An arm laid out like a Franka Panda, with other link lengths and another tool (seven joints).
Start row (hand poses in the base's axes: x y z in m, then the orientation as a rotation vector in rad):
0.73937, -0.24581, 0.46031, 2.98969, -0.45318, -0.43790
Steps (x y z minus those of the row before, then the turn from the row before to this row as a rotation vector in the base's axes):
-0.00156, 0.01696, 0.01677, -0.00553, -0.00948, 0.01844
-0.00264, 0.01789, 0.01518, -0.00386, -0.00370, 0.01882
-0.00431, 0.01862, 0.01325, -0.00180, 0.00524, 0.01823
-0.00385, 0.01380, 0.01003, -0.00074, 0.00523, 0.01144
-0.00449, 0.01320, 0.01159, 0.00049, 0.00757, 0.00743
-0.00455, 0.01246, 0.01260, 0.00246, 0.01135, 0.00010
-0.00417, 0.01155, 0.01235, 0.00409, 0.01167, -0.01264
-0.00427, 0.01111, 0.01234, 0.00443, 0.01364, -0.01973
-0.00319, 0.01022, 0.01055, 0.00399, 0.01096, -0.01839
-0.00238, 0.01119, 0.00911, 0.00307, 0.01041, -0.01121
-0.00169, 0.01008, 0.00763, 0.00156, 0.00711, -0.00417
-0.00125, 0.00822, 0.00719, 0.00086, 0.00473, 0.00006
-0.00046, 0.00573, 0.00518, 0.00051, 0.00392, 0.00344
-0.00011, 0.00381, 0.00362, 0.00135, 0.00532, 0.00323
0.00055, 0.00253, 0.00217, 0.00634, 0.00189, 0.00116
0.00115, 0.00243, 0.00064, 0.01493, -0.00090, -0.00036
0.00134, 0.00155, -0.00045, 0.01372, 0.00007, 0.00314
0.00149, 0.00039, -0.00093, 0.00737, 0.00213, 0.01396
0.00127, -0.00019, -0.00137, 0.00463, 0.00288, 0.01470
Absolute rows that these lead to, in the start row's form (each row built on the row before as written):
0.73781, -0.22885, 0.47708, 2.98934, -0.42656, -0.42038
0.73517, -0.21096, 0.49226, 2.98838, -0.39877, -0.41194
0.73086, -0.19234, 0.50551, 2.98620, -0.37094, -0.41740
0.72701, -0.17854, 0.51554, 2.98446, -0.35328, -0.42378
0.72252, -0.16534, 0.52713, 2.98287, -0.34132, -0.43437
0.71797, -0.15288, 0.53973, 2.98159, -0.33982, -0.45186
0.71380, -0.14133, 0.55208, 2.98117, -0.35728, -0.47162
0.70953, -0.13022, 0.56442, 2.97981, -0.38524, -0.49512
0.70634, -0.12000, 0.57497, 2.97867, -0.41151, -0.51440
0.70396, -0.10881, 0.58408, 2.97698, -0.42713, -0.53186
0.70227, -0.09873, 0.59171, 2.97542, -0.43261, -0.54326
0.70102, -0.09051, 0.59890, 2.97434, -0.43200, -0.55050
0.70056, -0.08478, 0.60408, 2.97341, -0.42640, -0.55610
0.70045, -0.08097, 0.60770, 2.97268, -0.42087, -0.56408
0.70100, -0.07844, 0.60987, 2.97798, -0.41796, -0.56913
0.70215, -0.07601, 0.61051, 2.99252, -0.41617, -0.57351
0.70349, -0.07446, 0.61006, 3.00562, -0.40914, -0.57858
0.70498, -0.07407, 0.60913, 3.01207, -0.38644, -0.58347
0.70625, -0.07426, 0.60776, 3.01545, -0.36298, -0.58838

